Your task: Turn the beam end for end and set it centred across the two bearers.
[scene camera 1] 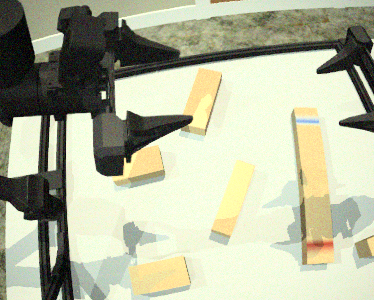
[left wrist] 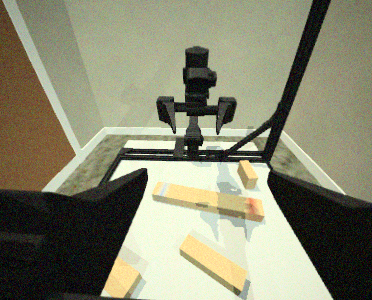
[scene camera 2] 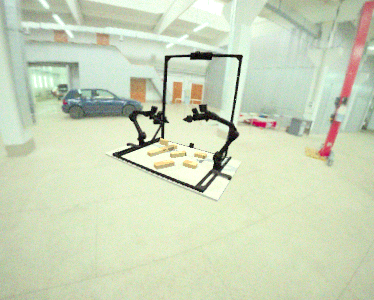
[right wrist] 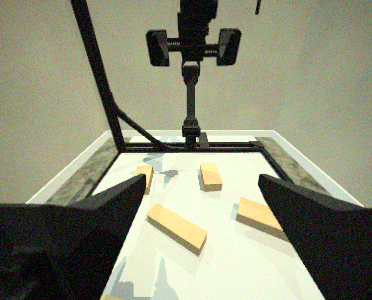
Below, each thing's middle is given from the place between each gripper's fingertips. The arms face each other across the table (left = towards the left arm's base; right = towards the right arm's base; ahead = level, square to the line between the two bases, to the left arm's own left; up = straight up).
Labels:
Now: the beam [scene camera 1: 315, 212] 4 cm behind my left hand, 27 cm to the right of it and 39 cm below it.
The beam is 50 mm behind my right hand, 60 mm to the right of it and 310 mm below it.

